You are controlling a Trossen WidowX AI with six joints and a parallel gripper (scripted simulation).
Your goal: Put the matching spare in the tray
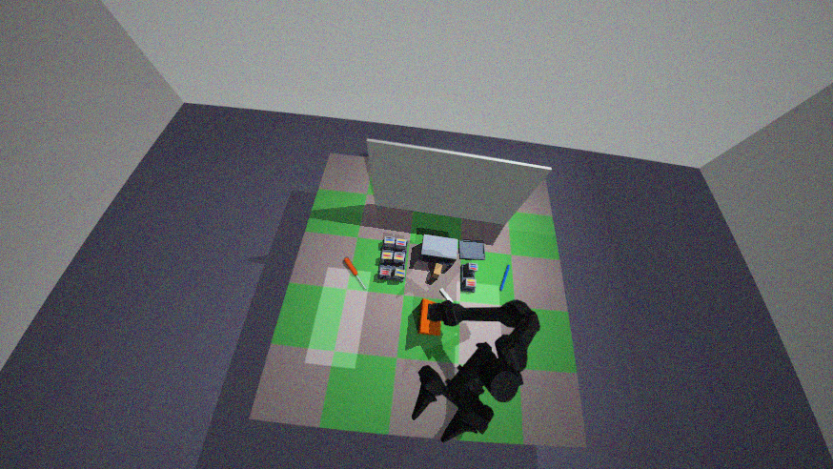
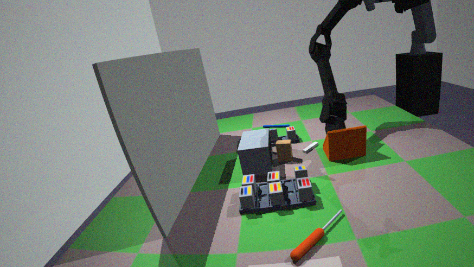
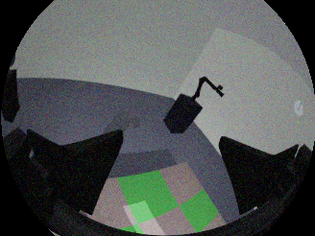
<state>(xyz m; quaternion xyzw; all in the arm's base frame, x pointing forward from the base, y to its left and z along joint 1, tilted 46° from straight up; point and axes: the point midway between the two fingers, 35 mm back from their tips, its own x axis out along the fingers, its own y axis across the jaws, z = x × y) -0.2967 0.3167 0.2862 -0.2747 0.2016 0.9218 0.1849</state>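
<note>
My gripper tip is 600 mm short of the grey mounted unit, 30 mm to the left of it and 440 mm above it. Round my gripper tip: spare (470 mm ahead, 200 mm to the right, 450 mm below); small white piece (400 mm ahead, 100 mm to the right, 480 mm below); tan piece (510 mm ahead, 40 mm to the right, 450 mm below).
</note>
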